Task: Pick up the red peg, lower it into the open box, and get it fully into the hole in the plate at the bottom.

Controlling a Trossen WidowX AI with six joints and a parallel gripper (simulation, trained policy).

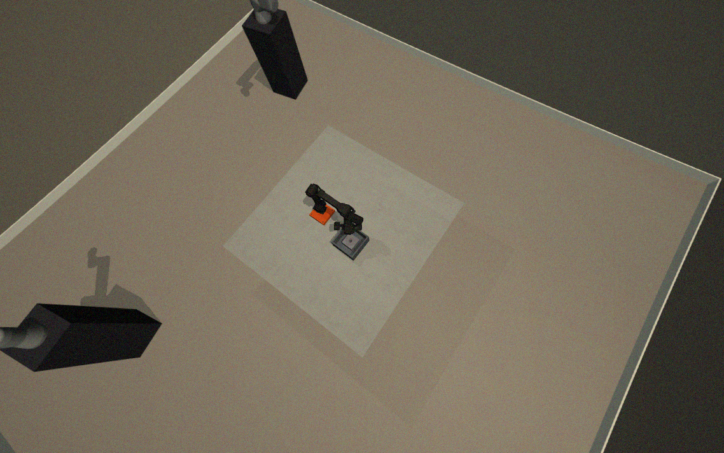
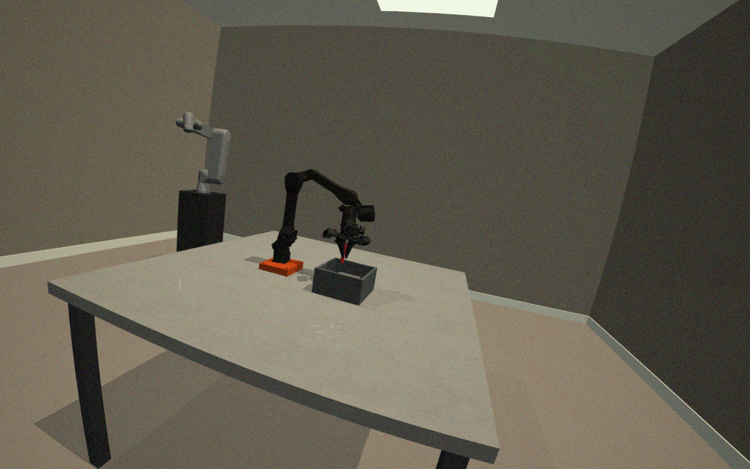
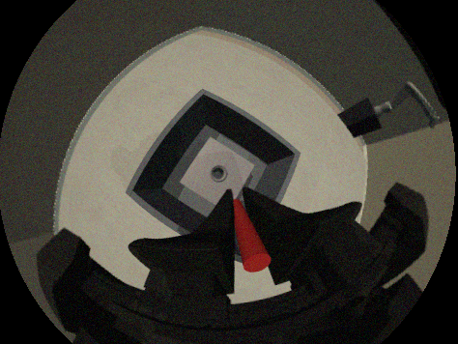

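Now: the red peg 10 mm behind my gripper tip, 20 mm to the left of it and 10 mm above it. Also, from my gripper tip: grey plate: 20 mm ahead, 20 mm to the right, 80 mm below; then dark grey box: 20 mm ahead, 20 mm to the right, 100 mm below.
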